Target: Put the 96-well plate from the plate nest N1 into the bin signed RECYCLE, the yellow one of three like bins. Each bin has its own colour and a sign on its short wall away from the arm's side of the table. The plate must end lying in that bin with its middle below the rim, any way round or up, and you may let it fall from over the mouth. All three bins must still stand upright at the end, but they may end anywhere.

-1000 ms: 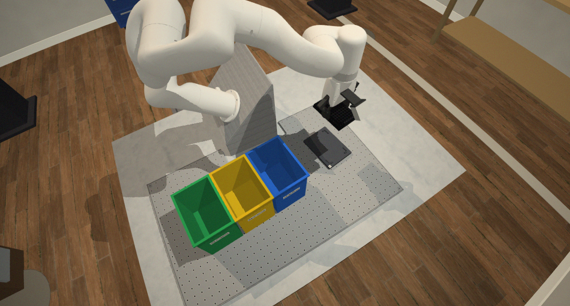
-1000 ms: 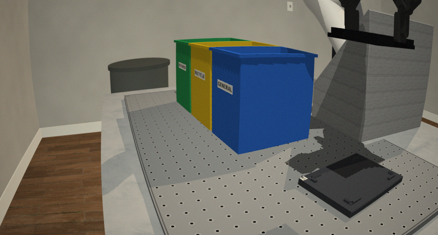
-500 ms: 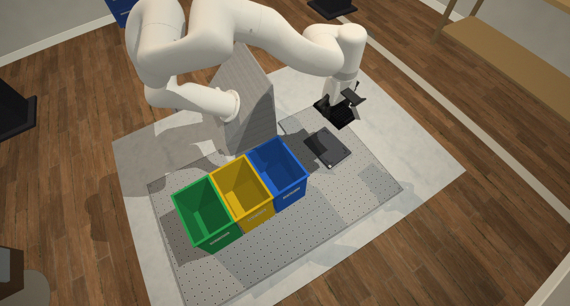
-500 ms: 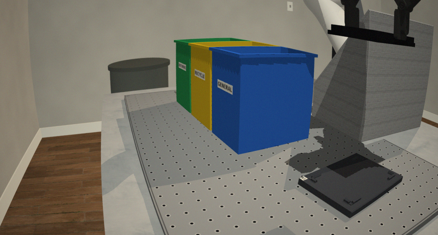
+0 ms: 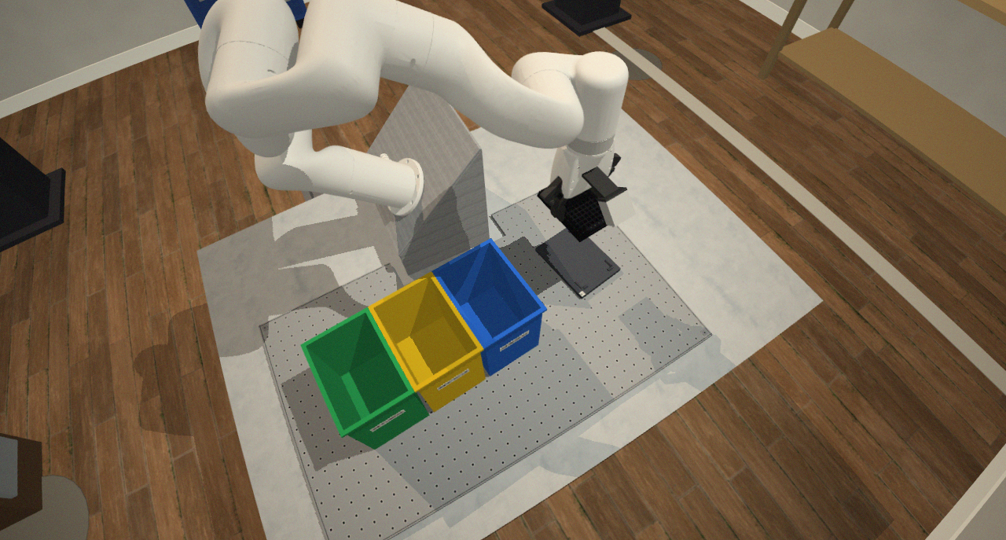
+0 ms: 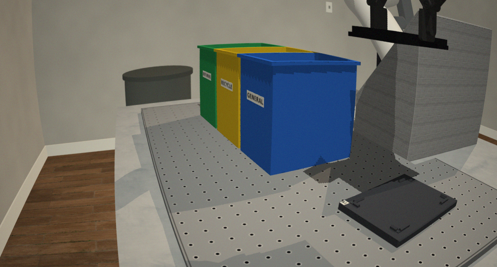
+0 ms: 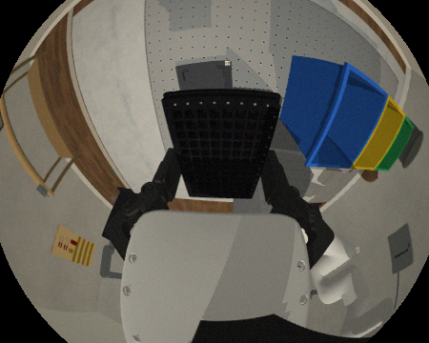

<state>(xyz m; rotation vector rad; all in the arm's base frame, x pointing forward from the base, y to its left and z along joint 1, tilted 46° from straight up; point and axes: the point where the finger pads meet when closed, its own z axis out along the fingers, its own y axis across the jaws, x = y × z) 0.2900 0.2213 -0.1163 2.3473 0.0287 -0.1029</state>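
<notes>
Right now the yellow recycle bin is 34 cm to the right of my hand, 16 cm below it and 5 cm ahead of it. Also, from my hand: blue general bin (21 cm to the right, 16 cm below, 4 cm ahead); dark plate nest N1 (24 cm below, 4 cm to the left, 1 cm behind); black 96-well plate (1 cm below).
</notes>
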